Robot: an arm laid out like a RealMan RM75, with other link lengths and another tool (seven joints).
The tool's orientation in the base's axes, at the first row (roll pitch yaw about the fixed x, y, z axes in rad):
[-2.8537 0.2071 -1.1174]
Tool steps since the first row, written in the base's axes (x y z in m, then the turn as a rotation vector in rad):
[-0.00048 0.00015 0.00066 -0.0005 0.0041 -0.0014]
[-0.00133 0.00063 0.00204 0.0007 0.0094 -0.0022]
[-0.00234 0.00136 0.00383 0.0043 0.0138 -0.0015]
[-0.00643 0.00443 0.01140 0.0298 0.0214 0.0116]
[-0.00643 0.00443 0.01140 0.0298 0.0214 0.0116]
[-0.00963 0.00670 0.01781 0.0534 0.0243 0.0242]
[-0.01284 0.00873 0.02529 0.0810 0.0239 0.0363]
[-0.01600 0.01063 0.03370 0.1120 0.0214 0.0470]
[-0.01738 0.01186 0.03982 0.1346 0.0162 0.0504]
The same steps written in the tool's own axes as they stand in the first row. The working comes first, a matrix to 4 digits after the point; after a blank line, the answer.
The tool's axes in the first row as the columns of a matrix, in the base's axes (used below as rounded here):
[0.4287 -0.8875 0.1689]
[-0.8798 -0.3675 0.3016]
[-0.2056 -0.2779 -0.9384]

[-0.00047 0.00019 -0.00066 -0.0035 -0.0007 0.0025]
[-0.00154 0.00038 -0.00195 -0.0075 -0.0035 0.0050]
[-0.00299 0.00051 -0.00358 -0.0100 -0.0085 0.0063]
[-0.00900 0.00091 -0.01045 -0.0084 -0.0375 0.0006]
[-0.00900 0.00091 -0.01045 -0.0084 -0.0375 0.0006]
[-0.01368 0.00113 -0.01632 -0.0035 -0.0630 -0.0064]
[-0.01838 0.00116 -0.02327 0.0062 -0.0908 -0.0132]
[-0.02314 0.00093 -0.03112 0.0195 -0.1203 -0.0187]
[-0.02607 0.00000 -0.03673 0.0331 -0.1394 -0.0197]

